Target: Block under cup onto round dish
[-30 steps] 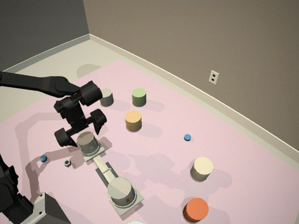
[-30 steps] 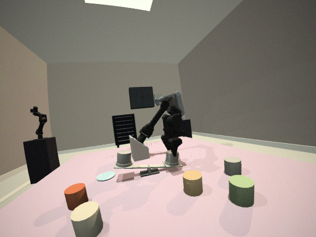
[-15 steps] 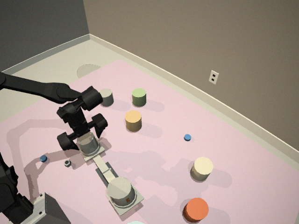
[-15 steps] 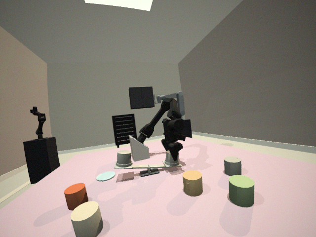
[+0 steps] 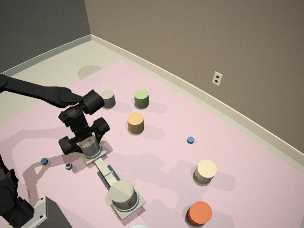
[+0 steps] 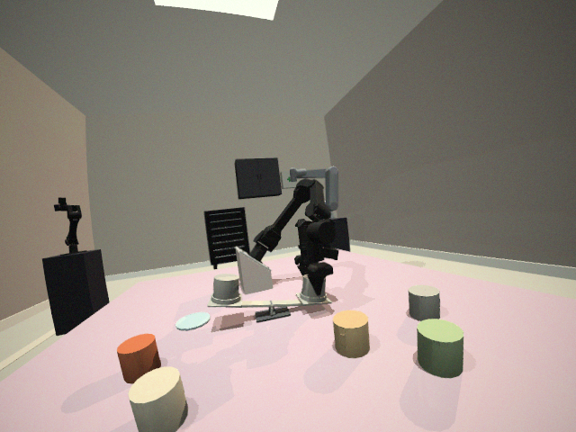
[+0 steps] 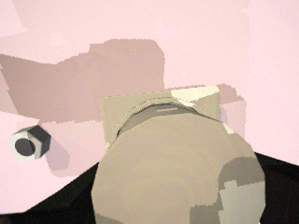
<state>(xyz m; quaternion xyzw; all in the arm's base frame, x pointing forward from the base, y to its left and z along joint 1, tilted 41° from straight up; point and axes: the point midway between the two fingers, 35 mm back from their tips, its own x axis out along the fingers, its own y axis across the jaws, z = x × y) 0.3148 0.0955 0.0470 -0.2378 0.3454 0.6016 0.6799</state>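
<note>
The nut is 11 cm behind my gripper tip, 4 cm below it and 2 cm to the left of it. Round my gripper tip: tan cup 22 cm ahead, 6 cm to the right, 1 cm below; green cup 35 cm ahead, 6 cm to the left, 1 cm below; grey block right at my gripper tip.
</note>
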